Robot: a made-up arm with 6 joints. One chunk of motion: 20 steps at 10 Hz.
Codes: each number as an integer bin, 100 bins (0 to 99) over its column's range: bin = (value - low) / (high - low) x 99, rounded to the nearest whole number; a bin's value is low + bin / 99 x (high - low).
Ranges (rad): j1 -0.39..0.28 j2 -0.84..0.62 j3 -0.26..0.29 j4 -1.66..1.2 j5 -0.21..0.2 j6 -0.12..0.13
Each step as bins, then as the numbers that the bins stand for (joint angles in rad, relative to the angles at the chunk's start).
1 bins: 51 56 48 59 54 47
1 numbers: -0.0448 -0.0141 0.0067 0.0444 0.0136 -0.0013
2 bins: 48 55 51 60 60 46
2 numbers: -0.0652 -0.0289 0.0233 0.0733 0.0385 -0.0038
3 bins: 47 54 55 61 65 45
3 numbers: -0.0719 -0.0436 0.0456 0.1022 0.0592 -0.0064
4 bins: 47 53 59 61 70 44
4 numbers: -0.0719 -0.0584 0.0678 0.1022 0.0799 -0.0089
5 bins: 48 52 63 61 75 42
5 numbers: -0.0652 -0.0731 0.0900 0.1022 0.1006 -0.0139
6 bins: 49 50 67 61 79 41
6 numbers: -0.0584 -0.1026 0.1122 0.1022 0.1172 -0.0165
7 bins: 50 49 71 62 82 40
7 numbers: -0.0516 -0.1174 0.1344 0.1311 0.1296 -0.0190
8 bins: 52 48 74 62 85 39
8 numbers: -0.0381 -0.1321 0.1511 0.1311 0.1420 -0.0215
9 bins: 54 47 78 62 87 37
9 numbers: -0.0245 -0.1469 0.1733 0.1311 0.1503 -0.0266
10 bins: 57 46 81 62 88 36
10 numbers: -0.0042 -0.1616 0.1900 0.1311 0.1544 -0.0291
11 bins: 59 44 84 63 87 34
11 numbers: 0.0093 -0.1911 0.2067 0.1600 0.1503 -0.0341
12 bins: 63 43 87 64 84 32
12 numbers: 0.0364 -0.2059 0.2233 0.1889 0.1379 -0.0392
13 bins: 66 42 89 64 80 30
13 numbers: 0.0567 -0.2206 0.2344 0.1889 0.1213 -0.0442
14 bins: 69 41 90 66 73 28
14 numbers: 0.0770 -0.2354 0.2400 0.2467 0.0923 -0.0493
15 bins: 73 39 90 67 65 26
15 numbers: 0.1040 -0.2648 0.2400 0.2756 0.0592 -0.0543
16 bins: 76 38 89 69 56 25
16 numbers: 0.1243 -0.2796 0.2344 0.3333 0.0219 -0.0569
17 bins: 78 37 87 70 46 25
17 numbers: 0.1379 -0.2943 0.2233 0.3622 -0.0195 -0.0569
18 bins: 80 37 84 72 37 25
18 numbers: 0.1514 -0.2943 0.2067 0.4200 -0.0568 -0.0569
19 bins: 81 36 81 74 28 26
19 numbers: 0.1582 -0.3091 0.1900 0.4778 -0.0940 -0.0543
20 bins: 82 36 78 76 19 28
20 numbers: 0.1649 -0.3091 0.1733 0.5356 -0.1313 -0.0493
